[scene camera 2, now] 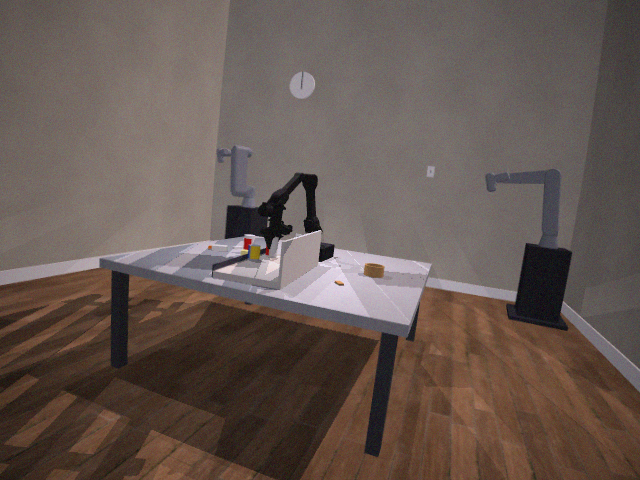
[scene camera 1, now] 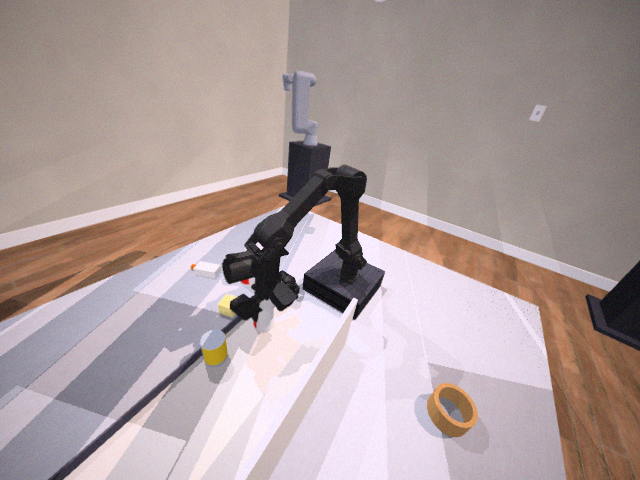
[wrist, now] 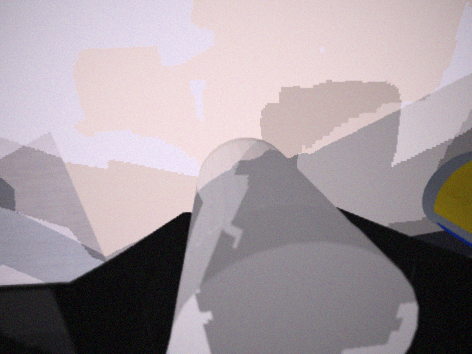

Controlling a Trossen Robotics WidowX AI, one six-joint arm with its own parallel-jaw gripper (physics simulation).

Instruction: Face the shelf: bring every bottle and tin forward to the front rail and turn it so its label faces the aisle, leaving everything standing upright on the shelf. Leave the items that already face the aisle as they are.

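Where they show: gripper, fingertip midpoint: (scene camera 2: 271, 248) (scene camera 1: 263, 315) (wrist: 256, 217); arm's base at its link origin: (scene camera 1: 348, 275).
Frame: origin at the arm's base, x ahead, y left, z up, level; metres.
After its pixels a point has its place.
Observation:
My gripper (scene camera 1: 265, 302) @[x 0.321, y -0.071, z -0.008 m] (scene camera 2: 268, 241) @[x 0.321, y -0.071, z -0.008 m] (wrist: 256, 217) @[x 0.321, y -0.071, z -0.008 m] is shut on a white cylindrical tin (scene camera 1: 265, 321) @[x 0.335, y -0.045, z 0.000 m] (wrist: 300, 280) @[x 0.318, y -0.050, z 0.051 m], with a finger against each side. The tin looks upright at the shelf; a sliver of red label shows on its rail side in scene camera 1, and its top is partly hidden there. A yellow tin (scene camera 1: 214, 352) @[x 0.479, y -0.050, z 0.010 m] (scene camera 2: 254, 252) @[x 0.489, y -0.058, z -0.007 m] (wrist: 456, 197) @[x 0.440, y -0.070, z -0.027 m] stands upright near the dark front rail (scene camera 1: 144, 401) @[x 0.624, y -0.077, z -0.032 m] (scene camera 2: 232, 261) @[x 0.622, y -0.077, z -0.036 m], with blue at its rail-side edge. A white tin with a red label (scene camera 1: 245, 281) @[x 0.248, y -0.259, z -0.051 m] (scene camera 2: 248, 242) @[x 0.250, y -0.263, z -0.011 m] stands beyond the rail, largely hidden by the arm in scene camera 1.
The shelf's upright back panel (scene camera 1: 305, 392) @[x 0.421, y 0.175, z 0.065 m] (scene camera 2: 299, 260) @[x 0.522, y 0.193, z 0.004 m] stands opposite the rail. A yellow block (scene camera 1: 226, 305) @[x 0.361, y -0.194, z -0.036 m] (scene camera 2: 244, 252) @[x 0.370, y -0.198, z -0.043 m] and a white box (scene camera 1: 206, 269) @[x 0.314, y -0.397, z -0.046 m] (scene camera 2: 220, 248) @[x 0.320, y -0.392, z -0.058 m] with an orange end lie beyond the rail. An orange ring (scene camera 1: 454, 428) @[x 0.214, y 0.437, z -0.038 m] (scene camera 2: 373, 273) @[x 0.214, y 0.434, z -0.055 m] lies behind the panel.

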